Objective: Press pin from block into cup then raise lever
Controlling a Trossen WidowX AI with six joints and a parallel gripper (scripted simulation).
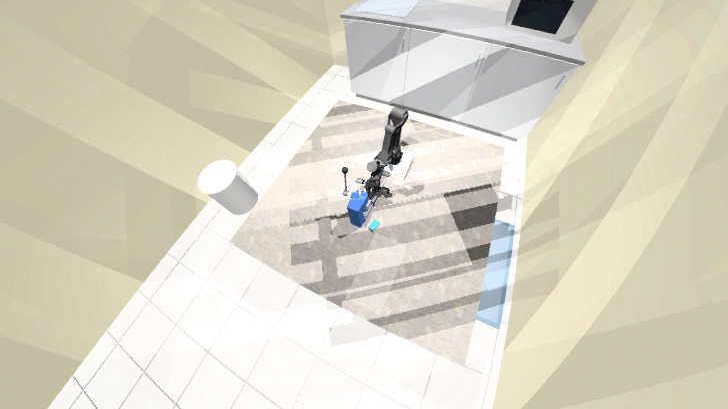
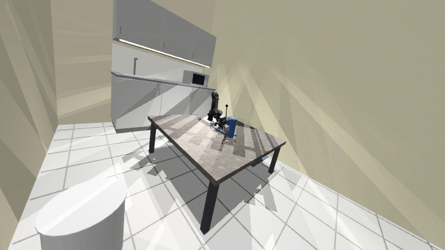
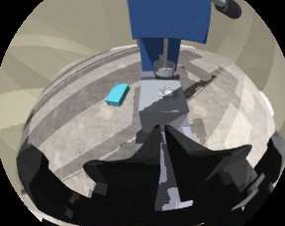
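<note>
My gripper tip is now 50 mm short of the grey lever, 70 mm to the left of it and 220 mm below it. Also, from my gripper tip: round pin (20 mm ahead, 10 mm to the right, 20 mm above); small cup (110 mm ahead, 80 mm to the left, 40 mm below).
</note>
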